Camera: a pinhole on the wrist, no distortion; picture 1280 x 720 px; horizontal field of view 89.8 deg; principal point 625.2 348.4 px. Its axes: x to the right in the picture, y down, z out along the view. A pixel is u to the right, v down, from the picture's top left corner.
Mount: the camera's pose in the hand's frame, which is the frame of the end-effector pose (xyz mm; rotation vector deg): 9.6 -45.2 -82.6 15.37 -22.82 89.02
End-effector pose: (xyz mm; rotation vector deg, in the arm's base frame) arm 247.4 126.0 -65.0 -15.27 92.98 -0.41
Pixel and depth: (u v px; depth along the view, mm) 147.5 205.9 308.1
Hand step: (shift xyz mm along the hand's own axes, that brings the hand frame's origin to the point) 59.7 -381.4 108.6
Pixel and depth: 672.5 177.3 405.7
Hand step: 84.8 -185.8 306.9
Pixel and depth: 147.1 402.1 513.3
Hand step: -63.1 -604.4 222.9
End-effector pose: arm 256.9 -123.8 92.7 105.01 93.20 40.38
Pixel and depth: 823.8 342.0 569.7
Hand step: -34.0 -119.2 507.5
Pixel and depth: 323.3 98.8 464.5
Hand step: 159.0 -436.8 264.3
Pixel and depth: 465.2 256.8 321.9
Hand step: 32.3 -251.2 180.5
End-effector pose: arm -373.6 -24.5 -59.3 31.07 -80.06 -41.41
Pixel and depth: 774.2 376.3 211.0
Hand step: -17.3 -87.4 128.3
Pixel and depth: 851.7 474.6 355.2
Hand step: -91.1 -76.7 285.6
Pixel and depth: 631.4 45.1 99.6
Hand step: 48.7 -85.7 12.1
